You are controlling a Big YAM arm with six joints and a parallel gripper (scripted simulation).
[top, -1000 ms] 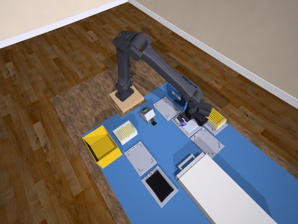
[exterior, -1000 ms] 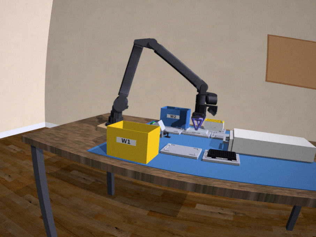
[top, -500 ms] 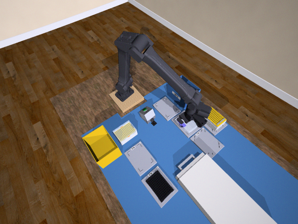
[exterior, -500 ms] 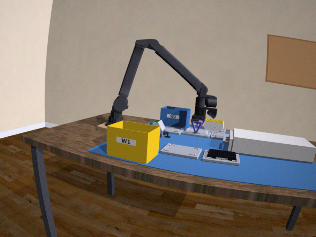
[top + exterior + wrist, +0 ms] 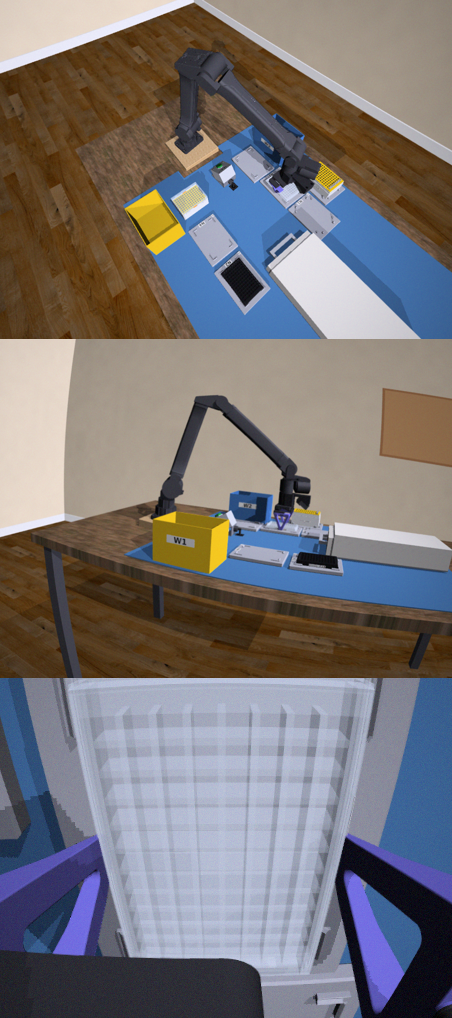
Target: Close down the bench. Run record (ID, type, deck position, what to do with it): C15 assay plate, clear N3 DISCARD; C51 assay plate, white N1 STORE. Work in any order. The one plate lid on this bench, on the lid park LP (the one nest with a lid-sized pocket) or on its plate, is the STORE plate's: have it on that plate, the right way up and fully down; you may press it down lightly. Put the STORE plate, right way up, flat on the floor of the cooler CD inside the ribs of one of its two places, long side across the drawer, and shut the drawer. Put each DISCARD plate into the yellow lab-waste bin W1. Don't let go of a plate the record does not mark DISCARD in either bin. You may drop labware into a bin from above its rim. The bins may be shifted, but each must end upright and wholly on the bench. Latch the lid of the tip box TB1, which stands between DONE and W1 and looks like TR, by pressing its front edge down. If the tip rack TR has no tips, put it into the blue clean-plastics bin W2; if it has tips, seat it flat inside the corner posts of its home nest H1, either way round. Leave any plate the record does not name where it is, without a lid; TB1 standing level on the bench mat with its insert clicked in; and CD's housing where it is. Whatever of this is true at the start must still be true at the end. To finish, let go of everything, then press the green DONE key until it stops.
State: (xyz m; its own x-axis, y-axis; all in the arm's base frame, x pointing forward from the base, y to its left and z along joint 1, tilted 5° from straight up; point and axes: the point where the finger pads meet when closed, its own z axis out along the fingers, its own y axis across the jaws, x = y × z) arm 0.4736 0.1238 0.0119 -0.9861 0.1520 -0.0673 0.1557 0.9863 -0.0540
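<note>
Right now the clear assay plate is right at my hand. Round my hand: N3 label (70 mm behind, 10 mm to the left, 10 mm below); tip rack TR (120 mm to the left, 100 mm ahead, 40 mm above); grey nest N3 (10 mm below).
</note>
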